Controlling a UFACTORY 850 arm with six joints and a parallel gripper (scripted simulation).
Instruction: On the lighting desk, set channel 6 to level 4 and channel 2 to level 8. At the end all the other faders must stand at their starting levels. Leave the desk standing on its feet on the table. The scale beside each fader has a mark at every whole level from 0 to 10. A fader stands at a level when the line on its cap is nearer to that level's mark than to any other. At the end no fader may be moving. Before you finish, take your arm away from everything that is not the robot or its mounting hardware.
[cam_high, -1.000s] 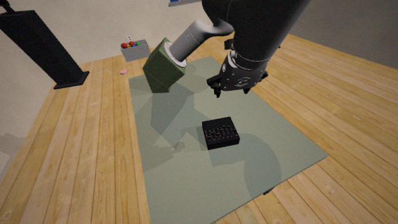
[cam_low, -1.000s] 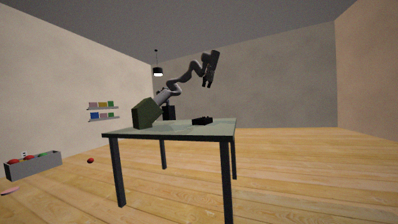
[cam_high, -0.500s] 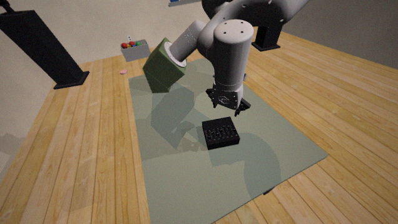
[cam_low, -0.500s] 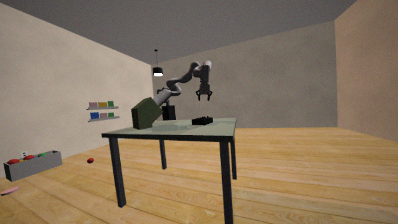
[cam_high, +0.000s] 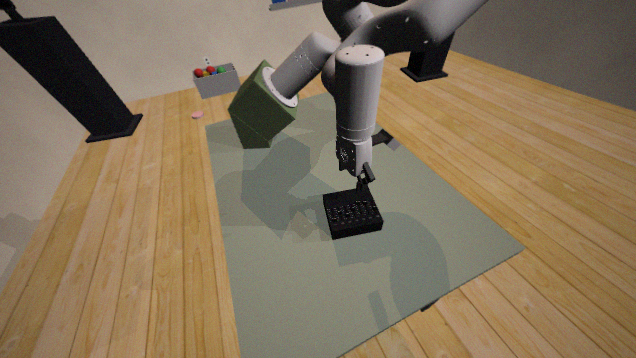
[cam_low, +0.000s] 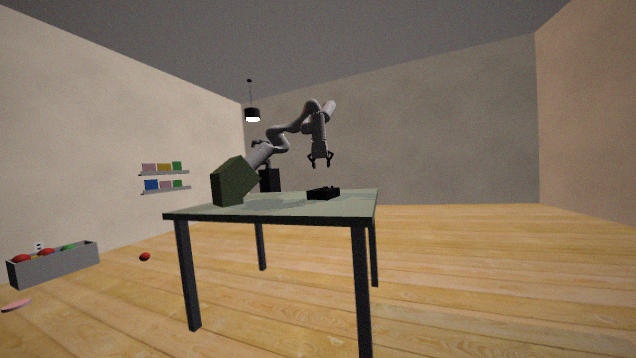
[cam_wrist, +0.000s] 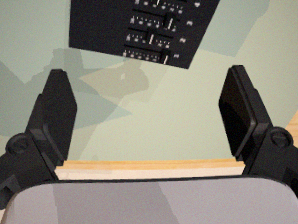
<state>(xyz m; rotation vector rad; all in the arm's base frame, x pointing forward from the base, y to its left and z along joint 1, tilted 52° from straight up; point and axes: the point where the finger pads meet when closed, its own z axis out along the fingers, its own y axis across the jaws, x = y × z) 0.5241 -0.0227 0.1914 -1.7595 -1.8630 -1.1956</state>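
My gripper is now 130 mm above the channel 2 cap, 40 mm to the left of it and 10 mm short of it. Also, from my hand: channel 3 cap 130 mm below, 30 mm ahead, 20 mm to the right; channel 4 cap 130 mm below, 10 mm ahead; channel 5 cap 130 mm below, 30 mm to the left.
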